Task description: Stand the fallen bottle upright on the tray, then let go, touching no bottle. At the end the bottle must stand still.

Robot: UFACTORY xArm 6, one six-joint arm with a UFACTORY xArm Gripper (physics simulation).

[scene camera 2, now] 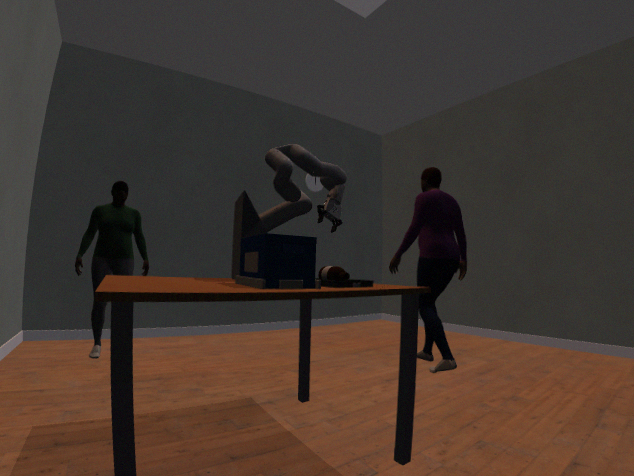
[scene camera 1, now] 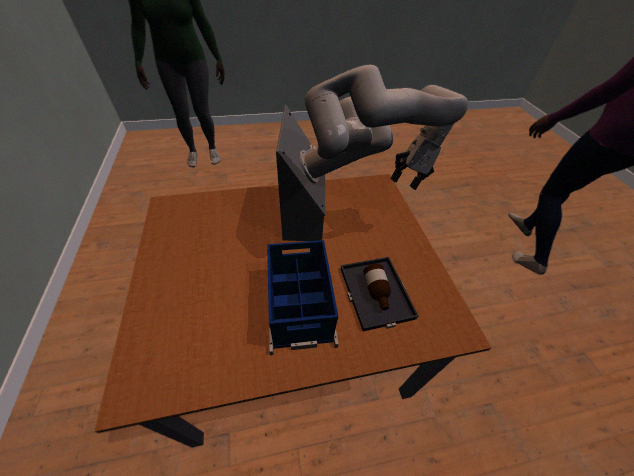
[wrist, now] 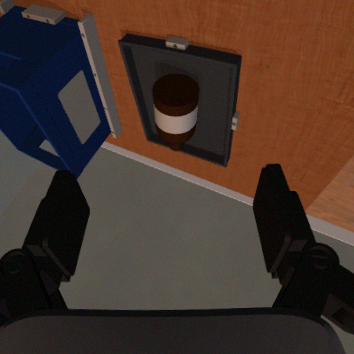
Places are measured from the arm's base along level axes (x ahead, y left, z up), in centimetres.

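Pixels of known places: gripper, fingertip midpoint: (scene camera 2: 326,227) (scene camera 1: 402,184) (wrist: 168,187); arm's base, link origin: (scene camera 2: 257,226) (scene camera 1: 308,167).
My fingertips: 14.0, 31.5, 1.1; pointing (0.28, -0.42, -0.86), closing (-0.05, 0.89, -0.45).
For each thing: its top centre in the pictures, then the offset to it from my fingertips, as dx, dy, dz. Level surfaces: height alone.
- brown bottle with a white label, top centre: (wrist: 166,135) (scene camera 1: 381,282) (scene camera 2: 336,266) +26.2, -11.0, -19.7
- dark tray, top centre: (wrist: 179,112) (scene camera 1: 377,289) (scene camera 2: 334,279) +25.6, -11.1, -25.0
- blue crate with compartments, top centre: (wrist: 16,127) (scene camera 1: 299,277) (scene camera 2: 275,238) +27.6, -38.5, -10.1
- wooden table, surface height: dz -27.6
A brown bottle with a white label (scene camera 1: 377,284) (scene camera 2: 333,273) (wrist: 175,111) lies on its side on the dark tray (scene camera 1: 362,325) (scene camera 2: 366,282) (wrist: 235,85). In scene camera 1 its base points to the back and its neck to the front. My gripper (scene camera 1: 406,182) (scene camera 2: 328,223) (wrist: 168,187) is open and empty. It hangs high above the table's back right side, behind and well above the bottle, apart from it. In the wrist view the bottle shows beyond the fingertips, base towards the camera.
A blue crate with compartments (scene camera 1: 328,286) (scene camera 2: 279,261) (wrist: 30,75) stands left of the tray on the wooden table (scene camera 1: 194,317) (scene camera 2: 179,284) (wrist: 295,65). Light brackets sit at its foot. The grey arm mount (scene camera 1: 302,204) stands behind the crate. Two people (scene camera 1: 179,46) (scene camera 1: 578,153) stand on the floor beyond the table.
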